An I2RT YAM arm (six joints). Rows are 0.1 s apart.
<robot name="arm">
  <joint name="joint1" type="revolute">
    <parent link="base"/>
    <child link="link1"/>
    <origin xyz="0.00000 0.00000 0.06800" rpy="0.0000 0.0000 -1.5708"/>
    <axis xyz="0 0 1"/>
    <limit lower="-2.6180" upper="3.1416"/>
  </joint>
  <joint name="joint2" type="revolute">
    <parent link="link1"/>
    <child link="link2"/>
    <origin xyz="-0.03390 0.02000 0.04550" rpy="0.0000 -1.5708 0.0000"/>
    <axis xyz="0 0 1"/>
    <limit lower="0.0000" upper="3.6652"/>
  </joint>
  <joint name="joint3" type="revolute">
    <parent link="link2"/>
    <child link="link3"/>
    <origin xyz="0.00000 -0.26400 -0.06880" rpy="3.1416 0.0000 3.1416"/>
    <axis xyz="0 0 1"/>
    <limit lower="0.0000" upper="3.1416"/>
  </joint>
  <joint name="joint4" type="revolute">
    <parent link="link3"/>
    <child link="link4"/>
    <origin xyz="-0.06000 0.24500 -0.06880" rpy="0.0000 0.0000 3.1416"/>
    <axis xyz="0 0 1"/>
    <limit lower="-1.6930" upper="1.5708"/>
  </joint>
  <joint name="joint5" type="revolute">
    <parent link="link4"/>
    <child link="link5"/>
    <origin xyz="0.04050 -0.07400 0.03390" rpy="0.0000 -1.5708 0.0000"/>
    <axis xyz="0 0 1"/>
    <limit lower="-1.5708" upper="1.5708"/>
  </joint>
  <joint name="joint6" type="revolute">
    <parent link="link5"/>
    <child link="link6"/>
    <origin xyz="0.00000 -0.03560 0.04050" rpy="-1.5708 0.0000 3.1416"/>
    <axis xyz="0 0 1"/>
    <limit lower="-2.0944" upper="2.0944"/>
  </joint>
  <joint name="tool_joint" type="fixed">
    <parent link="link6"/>
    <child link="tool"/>
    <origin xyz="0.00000 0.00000 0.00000" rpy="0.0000 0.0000 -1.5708"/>
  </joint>
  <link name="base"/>
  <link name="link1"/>
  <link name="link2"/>
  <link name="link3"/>
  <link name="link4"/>
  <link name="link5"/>
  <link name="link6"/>
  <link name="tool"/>
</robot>
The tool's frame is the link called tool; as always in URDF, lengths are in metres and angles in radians.
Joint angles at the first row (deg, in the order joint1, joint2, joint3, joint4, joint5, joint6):
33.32 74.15 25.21 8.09 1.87 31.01
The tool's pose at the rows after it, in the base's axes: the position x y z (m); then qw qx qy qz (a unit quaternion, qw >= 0):
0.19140, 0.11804, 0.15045, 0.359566, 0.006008, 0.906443, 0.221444
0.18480, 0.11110, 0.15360, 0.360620, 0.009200, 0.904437, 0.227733
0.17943, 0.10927, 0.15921, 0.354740, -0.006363, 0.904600, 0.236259
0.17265, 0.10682, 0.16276, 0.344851, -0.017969, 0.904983, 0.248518
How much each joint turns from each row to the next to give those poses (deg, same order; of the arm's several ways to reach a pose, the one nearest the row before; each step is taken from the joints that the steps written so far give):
-1.60 -3.59 -2.53 -0.25 -1.51 1.30
-0.80 -3.56 -1.31 -1.72 -0.96 0.05
0.01 -2.85 0.08 -3.01 -1.82 -1.10
0.01 -2.92 -0.34 -2.83 -2.18 -0.44

